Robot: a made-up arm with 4 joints. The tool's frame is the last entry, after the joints. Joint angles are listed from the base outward.
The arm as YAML. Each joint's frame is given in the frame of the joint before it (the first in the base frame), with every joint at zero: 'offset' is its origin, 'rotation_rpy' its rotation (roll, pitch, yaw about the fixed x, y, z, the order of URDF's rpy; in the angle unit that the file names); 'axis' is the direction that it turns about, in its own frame. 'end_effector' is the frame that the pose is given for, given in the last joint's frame.
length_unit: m
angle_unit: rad
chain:
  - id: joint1
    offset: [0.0, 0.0, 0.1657]
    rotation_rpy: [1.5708, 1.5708, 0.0]
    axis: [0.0, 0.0, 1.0]
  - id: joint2
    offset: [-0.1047, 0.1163, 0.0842]
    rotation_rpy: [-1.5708, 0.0, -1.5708]
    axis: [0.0, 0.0, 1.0]
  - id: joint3
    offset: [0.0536, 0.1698, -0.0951]
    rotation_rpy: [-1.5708, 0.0, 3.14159]
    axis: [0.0, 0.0, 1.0]
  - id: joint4
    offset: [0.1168, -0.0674, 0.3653]
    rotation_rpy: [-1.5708, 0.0, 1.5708]
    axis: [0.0, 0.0, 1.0]
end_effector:
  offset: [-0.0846, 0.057, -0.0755]
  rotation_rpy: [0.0, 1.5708, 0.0]
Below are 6 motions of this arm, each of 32 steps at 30 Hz.
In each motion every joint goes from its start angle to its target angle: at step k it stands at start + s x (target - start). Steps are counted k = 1, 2, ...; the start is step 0. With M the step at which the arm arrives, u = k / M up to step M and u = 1 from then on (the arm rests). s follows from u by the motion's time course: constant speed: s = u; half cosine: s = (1 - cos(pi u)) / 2; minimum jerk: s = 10 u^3 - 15 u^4 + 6 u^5.
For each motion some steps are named. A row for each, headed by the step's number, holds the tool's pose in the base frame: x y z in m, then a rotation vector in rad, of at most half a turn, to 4 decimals.
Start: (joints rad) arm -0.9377 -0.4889 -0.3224 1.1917
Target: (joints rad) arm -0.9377 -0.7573 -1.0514 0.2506
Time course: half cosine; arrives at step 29
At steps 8, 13, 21, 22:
8: 0.1436 -0.2636 -0.0773 -0.6923 0.9248 1.1840
13: 0.1039 -0.2604 -0.0579 -0.5031 1.1561 1.2107
21: 0.0611 -0.2654 -0.0102 -0.2684 1.5718 1.1735
22: 0.0586 -0.2664 -0.0051 -0.2518 1.6133 1.1638

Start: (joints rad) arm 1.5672 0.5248 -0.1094 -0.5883
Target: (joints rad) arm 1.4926 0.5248 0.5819 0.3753
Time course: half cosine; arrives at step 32
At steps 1, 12, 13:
1: -0.0727 -0.2350 0.3407 0.8974 -1.5242 0.0450
12: -0.0833 -0.2610 0.3569 0.6067 -1.6747 -0.2071
13: -0.0858 -0.2655 0.3591 0.5648 -1.6943 -0.2489

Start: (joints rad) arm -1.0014 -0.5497 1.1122 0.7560
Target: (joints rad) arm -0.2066 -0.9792 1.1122 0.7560
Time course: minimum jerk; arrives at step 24
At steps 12, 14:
12: 0.4939 -0.1111 0.1867 -0.1412 -0.6264 0.2871
14: 0.4887 -0.0928 0.2461 -0.1089 -0.7566 0.3238

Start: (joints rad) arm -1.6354 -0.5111 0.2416 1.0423
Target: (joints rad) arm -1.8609 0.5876 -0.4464 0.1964
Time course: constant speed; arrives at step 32
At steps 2, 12, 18, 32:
2: 0.0503 -0.2251 -0.2070 -0.4245 1.1181 0.9345
12: -0.0126 -0.2787 -0.1077 -0.4468 1.6143 0.6926
18: -0.0352 -0.2879 -0.0386 -0.4712 1.8803 0.4561
32: -0.0481 -0.2419 0.1055 -0.5787 2.2924 -0.3424

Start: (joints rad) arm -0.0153 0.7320 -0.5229 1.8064
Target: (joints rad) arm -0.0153 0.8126 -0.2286 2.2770
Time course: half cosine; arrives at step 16
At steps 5, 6, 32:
5: -0.0268 -0.3526 0.1976 -1.6132 0.9729 -0.0659
6: -0.0249 -0.3564 0.2047 -1.6600 0.9734 -0.0748
32: -0.0145 -0.3762 0.2677 -2.0307 1.0116 -0.1583

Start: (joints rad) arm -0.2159 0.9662 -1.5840 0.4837
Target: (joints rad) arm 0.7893 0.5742 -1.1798 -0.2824
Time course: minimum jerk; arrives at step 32
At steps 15, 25, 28, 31, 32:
15: -0.1106 -0.0627 0.1235 0.4854 1.1432 -0.4885
25: -0.0160 -0.1193 0.1139 0.7192 0.4415 -0.4045
28: -0.0062 -0.1250 0.1197 0.7493 0.3589 -0.3822
31: -0.0036 -0.1266 0.1215 0.7576 0.3362 -0.3755
32: -0.0036 -0.1266 0.1215 0.7578 0.3358 -0.3754

